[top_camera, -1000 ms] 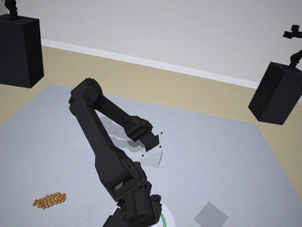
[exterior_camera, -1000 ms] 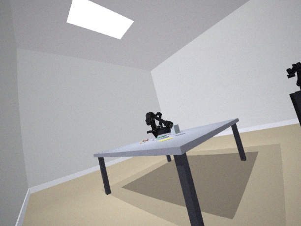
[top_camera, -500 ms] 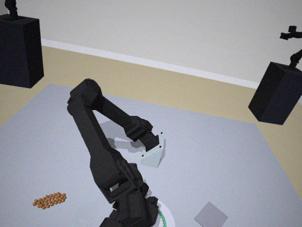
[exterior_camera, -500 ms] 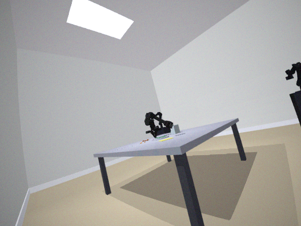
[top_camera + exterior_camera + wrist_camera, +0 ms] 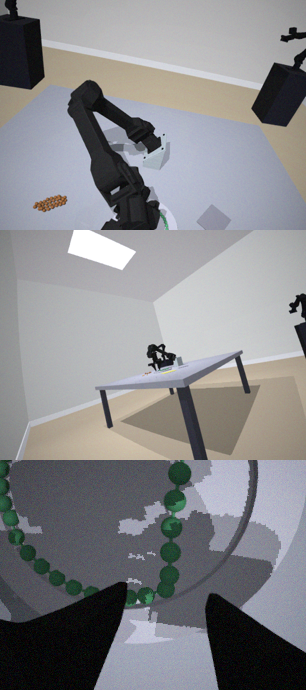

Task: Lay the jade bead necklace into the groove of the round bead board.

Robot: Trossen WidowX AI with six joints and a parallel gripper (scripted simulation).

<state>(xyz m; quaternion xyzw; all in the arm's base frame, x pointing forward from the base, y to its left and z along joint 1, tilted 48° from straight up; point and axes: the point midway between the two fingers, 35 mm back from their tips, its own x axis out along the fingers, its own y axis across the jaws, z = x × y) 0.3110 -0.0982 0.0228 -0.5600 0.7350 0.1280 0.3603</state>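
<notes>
The round bead board lies 1 cm behind my gripper tip, 6 cm to the left of it and 1 cm below it. Round my gripper tip: yellow strip 18 cm ahead, 29 cm to the left, 2 cm below; flat grey square 6 cm behind, 30 cm to the left, 2 cm below.
</notes>
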